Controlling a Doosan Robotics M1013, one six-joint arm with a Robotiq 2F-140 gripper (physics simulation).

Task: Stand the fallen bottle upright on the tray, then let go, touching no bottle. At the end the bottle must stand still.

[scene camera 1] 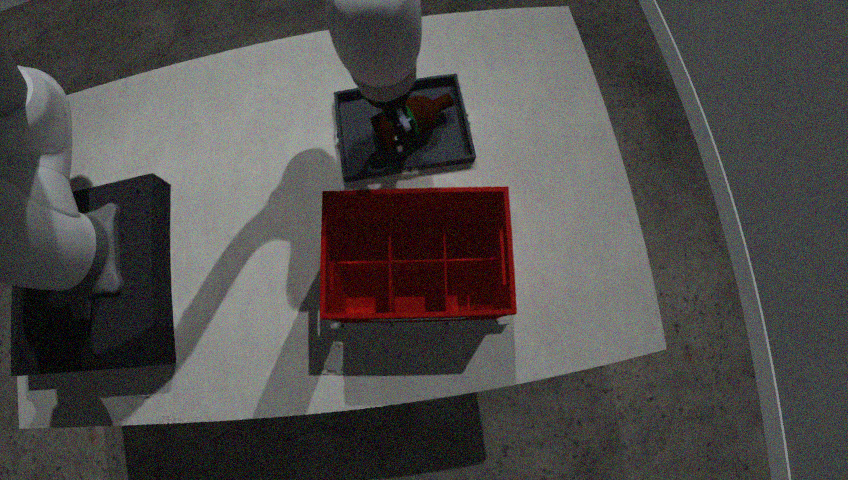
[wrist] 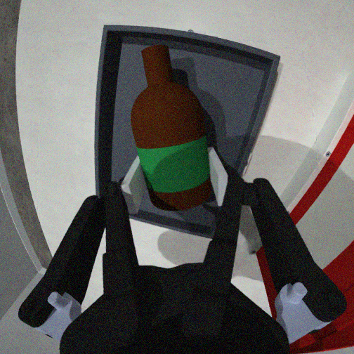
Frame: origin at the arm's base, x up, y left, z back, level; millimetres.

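Where they show: arm's base, link origin: [scene camera 1: 85, 256].
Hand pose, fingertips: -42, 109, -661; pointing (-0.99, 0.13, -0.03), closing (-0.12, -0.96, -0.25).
Each offset is from my fingertips to the top centre of the thing, as dx, dy, dz. "spot": to the spot under its first point. Level surfaces: height alone.
The fallen bottle {+51, +11, -43} [scene camera 1: 428, 108] [wrist: 170, 120] is brown with a green label. It lies on its side in the grey tray {spot: -23, +9, +75} [scene camera 1: 357, 139] [wrist: 235, 100], its neck towards the far end in the wrist view. My gripper [scene camera 1: 399, 127] [wrist: 175, 162] is shut on the bottle, with one pale pad on each side of it at the green label and lower body. The bottle's base shows between the fingers in the wrist view. In the scene view the arm and the fingers hide part of the bottle, and the picture is dark there.
A red crate {+148, -268, +17} [scene camera 1: 416, 190] [wrist: 345, 270] with several compartments stands close beside the tray. The tray has raised walls on all sides. A dark block [scene camera 1: 139, 261] under the robot's base stands at the left of the pale table top {dx -28} [scene camera 1: 571, 237].
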